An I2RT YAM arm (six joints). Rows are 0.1 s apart.
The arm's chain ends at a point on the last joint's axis. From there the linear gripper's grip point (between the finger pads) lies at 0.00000 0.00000 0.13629 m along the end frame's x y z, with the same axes.
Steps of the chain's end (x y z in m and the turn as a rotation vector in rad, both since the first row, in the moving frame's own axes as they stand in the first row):
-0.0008, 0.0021, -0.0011, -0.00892, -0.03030, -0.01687
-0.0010, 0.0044, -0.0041, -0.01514, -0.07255, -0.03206
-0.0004, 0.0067, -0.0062, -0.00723, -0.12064, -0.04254
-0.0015, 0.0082, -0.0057, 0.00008, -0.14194, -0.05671
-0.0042, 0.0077, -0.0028, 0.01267, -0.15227, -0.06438
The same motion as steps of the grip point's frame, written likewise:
-0.0049, 0.0034, -0.0012, -0.00892, -0.03030, -0.01687
-0.0108, 0.0066, -0.0045, -0.01514, -0.07255, -0.03206
-0.0168, 0.0080, -0.0072, -0.00723, -0.12064, -0.04254
-0.0208, 0.0087, -0.0071, 0.00008, -0.14194, -0.05671
-0.0249, 0.0066, -0.0044, 0.01267, -0.15227, -0.06438

